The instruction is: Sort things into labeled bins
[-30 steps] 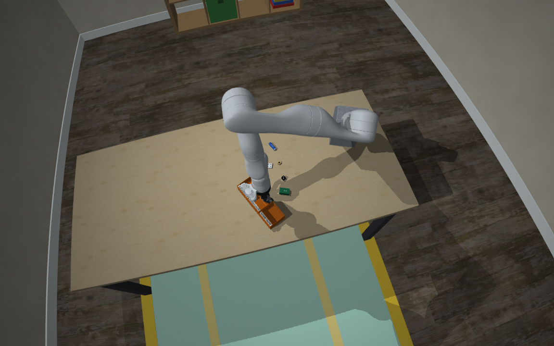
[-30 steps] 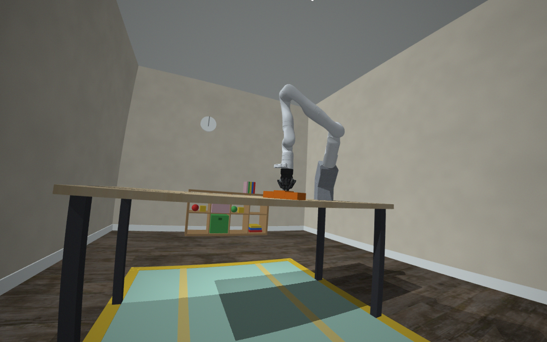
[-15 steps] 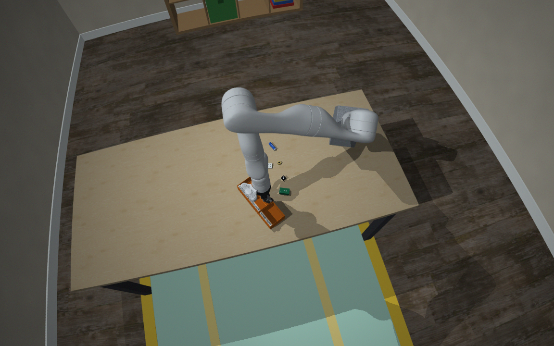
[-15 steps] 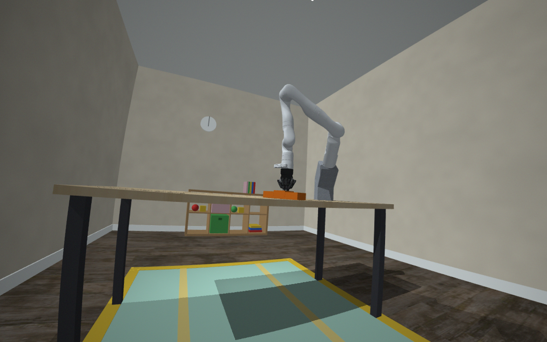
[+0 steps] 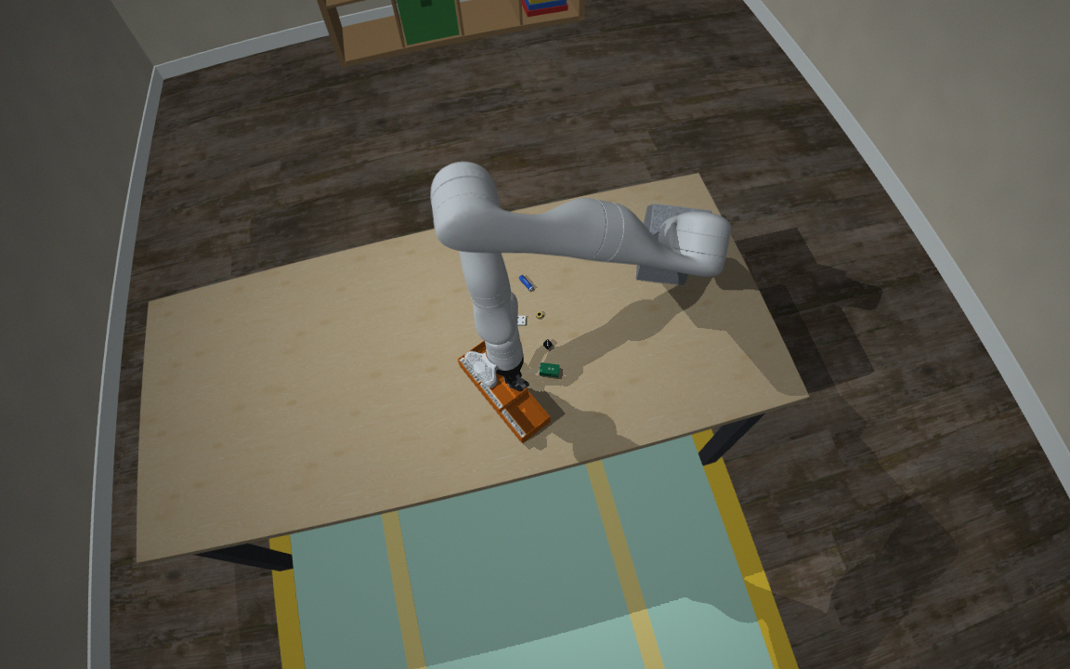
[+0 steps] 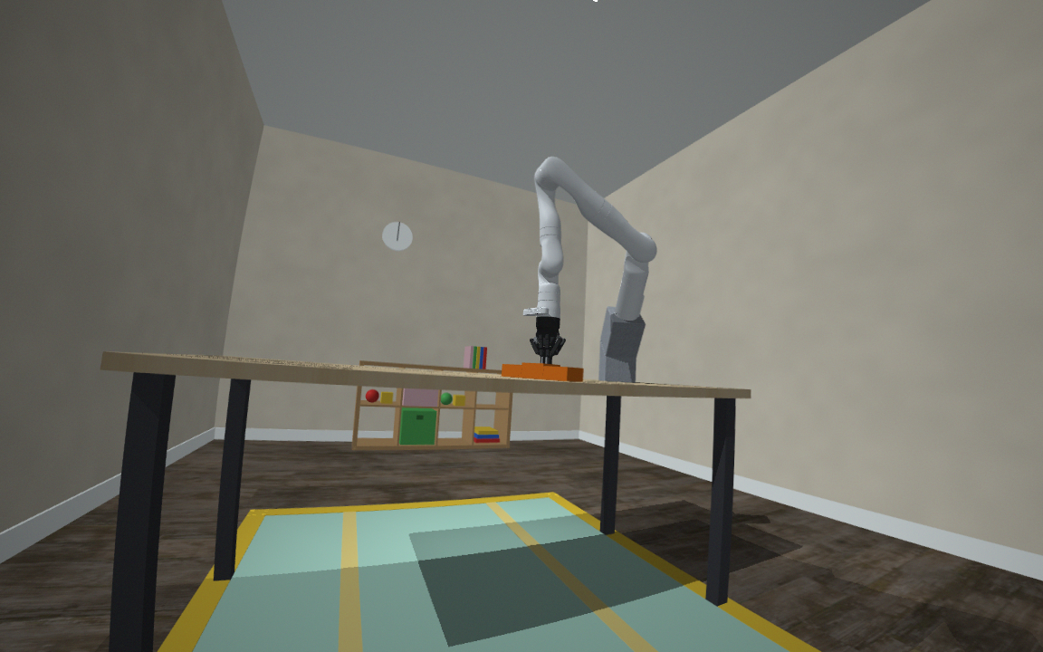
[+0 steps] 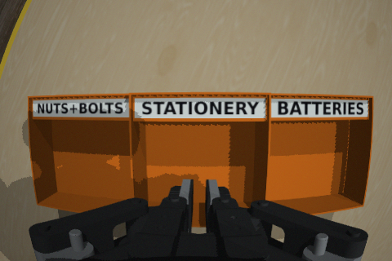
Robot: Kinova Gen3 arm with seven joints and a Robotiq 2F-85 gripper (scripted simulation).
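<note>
Now: hand 2 cm short of the orange bins, 1 cm to the right of it and 3 cm above it. Also, from my hand: green 9V battery 9 cm behind, 2 cm to the right, 4 cm below; white domino 5 cm behind, 17 cm to the right, 4 cm below; black die 11 cm behind, 9 cm to the right, 4 cm below.
</note>
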